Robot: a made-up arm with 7 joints.
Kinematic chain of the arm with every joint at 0, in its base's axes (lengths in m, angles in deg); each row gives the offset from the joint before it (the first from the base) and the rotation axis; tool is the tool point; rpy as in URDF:
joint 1: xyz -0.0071 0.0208 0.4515 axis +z
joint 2: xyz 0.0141 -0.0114 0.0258 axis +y
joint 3: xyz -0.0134 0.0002 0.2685 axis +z
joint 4: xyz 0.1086 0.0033 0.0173 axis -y
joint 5: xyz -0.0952 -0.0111 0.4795 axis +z
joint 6: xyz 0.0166 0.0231 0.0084 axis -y
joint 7: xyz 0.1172 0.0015 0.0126 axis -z
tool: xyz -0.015 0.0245 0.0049 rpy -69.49 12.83 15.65
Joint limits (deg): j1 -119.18..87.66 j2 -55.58..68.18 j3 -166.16..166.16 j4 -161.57..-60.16 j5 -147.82..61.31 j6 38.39..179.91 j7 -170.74..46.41
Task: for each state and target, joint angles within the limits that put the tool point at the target. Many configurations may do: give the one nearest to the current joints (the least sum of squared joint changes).
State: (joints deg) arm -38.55 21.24 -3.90 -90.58 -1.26 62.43 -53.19
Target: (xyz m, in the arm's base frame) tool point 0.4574 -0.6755 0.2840
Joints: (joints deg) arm -49.26 60.90 -11.00 -62.25 1.76 74.76 -51.73
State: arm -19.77 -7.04 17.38 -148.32 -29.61 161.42 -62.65
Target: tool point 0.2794 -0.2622 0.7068
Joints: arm -42.51 -40.52 -6.41 -153.56 -29.09 173.86 -63.30
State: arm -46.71 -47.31 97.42 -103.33 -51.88 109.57 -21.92
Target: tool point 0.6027 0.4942 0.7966
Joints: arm -92.34 -48.30 94.88 -65.59 -45.02 100.25 -10.84
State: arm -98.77 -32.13 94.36 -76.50 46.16 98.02 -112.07
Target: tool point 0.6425 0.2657 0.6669
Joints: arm -78.12 -32.03 90.60 -106.67 47.31 100.55 -107.65
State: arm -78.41 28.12 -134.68 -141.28 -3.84 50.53 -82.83
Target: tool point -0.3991 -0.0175 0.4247
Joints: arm -40.71 42.25 -121.58 -159.79 -1.29 38.39 -80.52
